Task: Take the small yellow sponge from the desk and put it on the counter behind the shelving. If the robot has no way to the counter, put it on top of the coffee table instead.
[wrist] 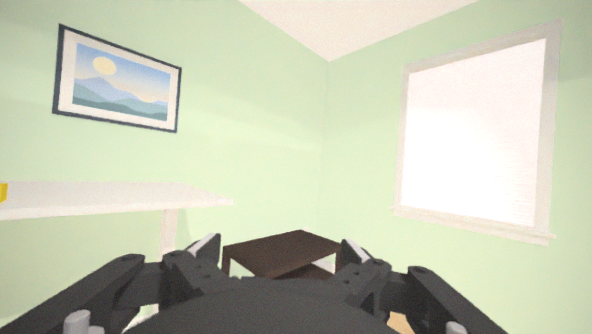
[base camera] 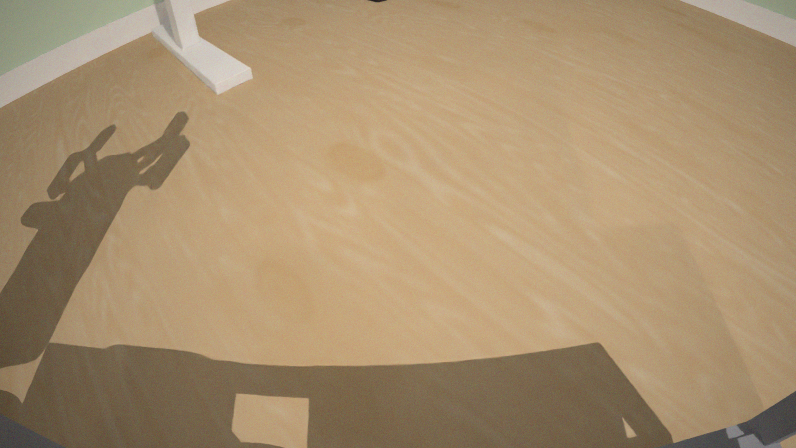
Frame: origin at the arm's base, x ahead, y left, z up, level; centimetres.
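Seen in the pictures: gripper, fingertip midpoint: [wrist: 281,249].
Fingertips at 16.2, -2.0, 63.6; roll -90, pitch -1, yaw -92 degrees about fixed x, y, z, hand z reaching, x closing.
Observation:
Pixels of each thing's top centre, then the offset from my fingertips to it, as dx, dy, dz. "spot": a spot on its surface instead. Level surfaces: height alone.
- white desk, its level: dz -8.2
- small yellow piece, surface spot: [wrist: 3,193] spot: +47.6, +72.8, -6.1
- dark brown table, its level: dz -58.2
- bright window, surface spot: [wrist: 470,135] spot: +130.2, -135.1, +40.6
- wooden floor, its level: dz -103.2
The white desk [wrist: 110,195] runs along the wall at the left of the wrist view. A white leg foot [base camera: 222,67] stands on the floor at the upper left of the base view. A small yellow piece [wrist: 3,193], perhaps the sponge, shows on the desk top, cut off by the left edge. My gripper [wrist: 281,249] is open and empty, well apart from the desk. A dark brown table [wrist: 285,250], perhaps the coffee table, stands in the corner beyond the fingers. The counter and the shelving do not show in these views.
A framed picture [wrist: 120,80] hangs above the desk. A bright window [wrist: 470,135] is in the right wall. The wooden floor [base camera: 417,222] carries the shadows of the arm and base. A small dark object [base camera: 377,0] shows at the top edge of the base view.

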